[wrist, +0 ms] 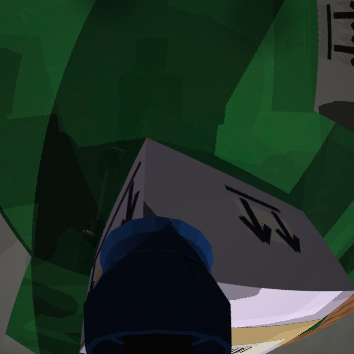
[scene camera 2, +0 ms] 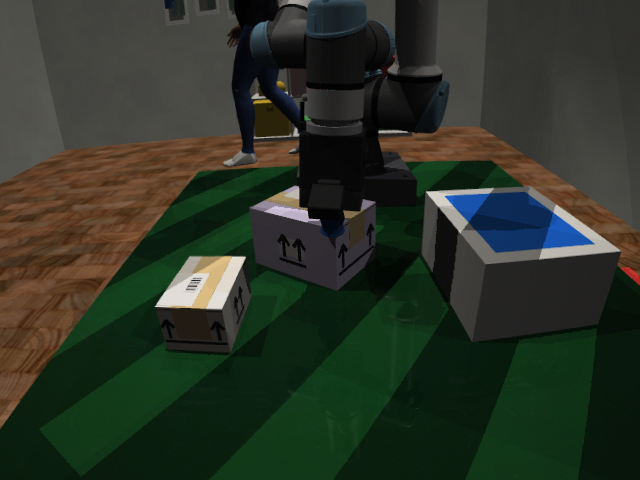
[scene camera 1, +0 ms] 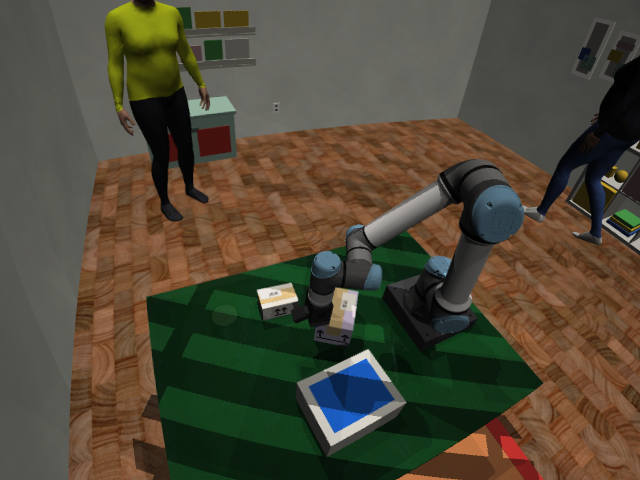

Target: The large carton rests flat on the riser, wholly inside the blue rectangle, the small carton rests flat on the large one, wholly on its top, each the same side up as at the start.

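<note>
The large carton (scene camera 1: 344, 310) (scene camera 2: 289, 242) (wrist: 210, 225), pale lilac with tan tape, stands upright on the green mat, arrows pointing up. My suction cup, the gripper (scene camera 2: 332, 228) (wrist: 156, 237), is down on its top at one corner, with suction on. The cup hides that corner, so its exact contact is hard to see. The small carton (scene camera 1: 276, 302) (scene camera 2: 196, 289) (wrist: 335, 80), white with tan tape, stands upright on the mat, apart from the large one. The white riser (scene camera 1: 315, 408) (scene camera 2: 542, 299) bears the blue rectangle (scene camera 1: 351, 395) (scene camera 2: 516, 219) on its top.
The arm's dark base (scene camera 1: 426, 328) stands on the green mat (scene camera 1: 222, 382) (scene camera 2: 387, 361), behind the large carton in scene camera 2. A person in yellow (scene camera 1: 152, 62) and another in dark clothes (scene camera 1: 602, 149) (scene camera 2: 253, 77) stand on the floor beyond the mat.
</note>
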